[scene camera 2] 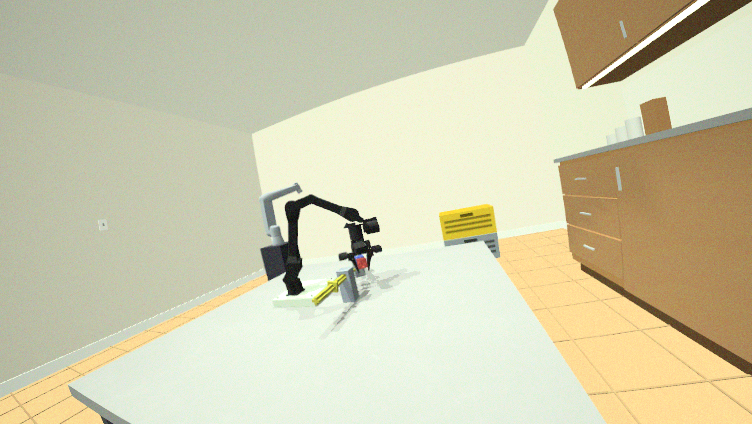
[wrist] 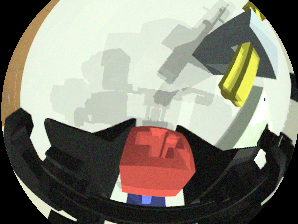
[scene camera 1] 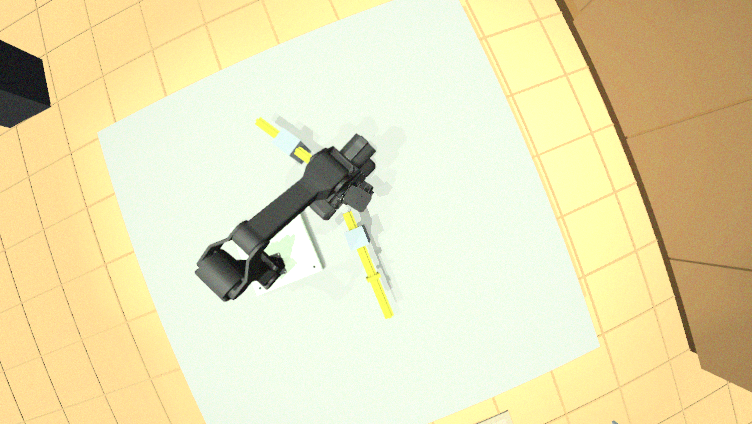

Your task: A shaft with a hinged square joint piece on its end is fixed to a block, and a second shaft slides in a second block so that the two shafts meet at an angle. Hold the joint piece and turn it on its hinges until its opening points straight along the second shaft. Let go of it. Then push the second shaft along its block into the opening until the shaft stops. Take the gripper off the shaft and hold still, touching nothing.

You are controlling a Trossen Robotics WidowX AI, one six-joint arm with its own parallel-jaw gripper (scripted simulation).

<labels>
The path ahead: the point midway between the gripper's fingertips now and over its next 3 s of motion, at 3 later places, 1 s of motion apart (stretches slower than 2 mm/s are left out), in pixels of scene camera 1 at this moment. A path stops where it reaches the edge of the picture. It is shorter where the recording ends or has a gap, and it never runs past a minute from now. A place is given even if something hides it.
My gripper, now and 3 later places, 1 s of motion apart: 347, 190; 341, 194; 339, 194; 334, 189
</labels>
